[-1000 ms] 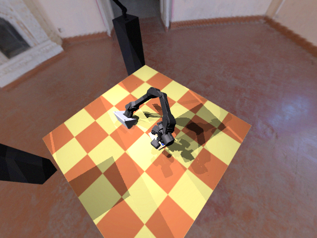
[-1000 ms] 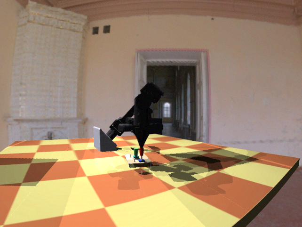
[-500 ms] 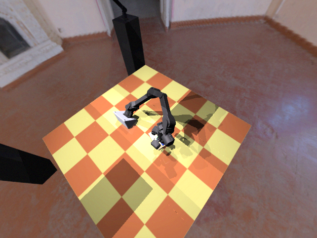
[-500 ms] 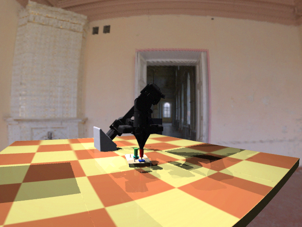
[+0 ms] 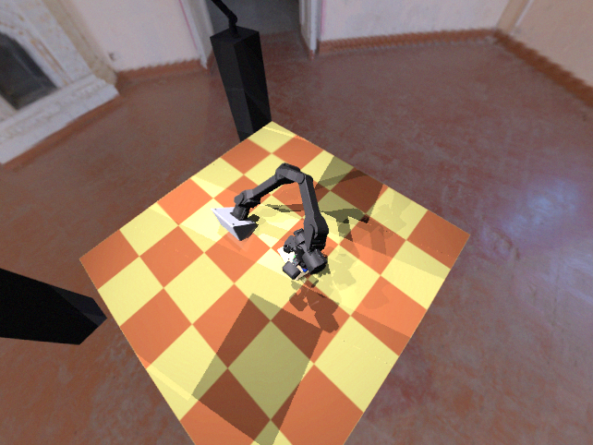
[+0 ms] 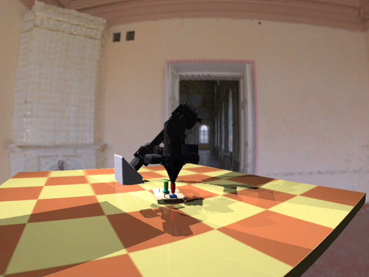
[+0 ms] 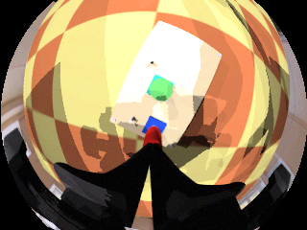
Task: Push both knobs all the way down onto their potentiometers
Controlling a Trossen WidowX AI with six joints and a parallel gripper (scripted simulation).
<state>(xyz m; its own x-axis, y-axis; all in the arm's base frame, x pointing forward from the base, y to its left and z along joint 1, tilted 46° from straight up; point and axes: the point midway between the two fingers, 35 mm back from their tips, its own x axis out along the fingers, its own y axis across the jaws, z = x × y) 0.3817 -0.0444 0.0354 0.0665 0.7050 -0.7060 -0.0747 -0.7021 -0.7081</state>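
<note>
The red knob is 2 cm below my gripper tip. Round my gripper tip: green knob (5 cm behind, 2 cm below).
</note>
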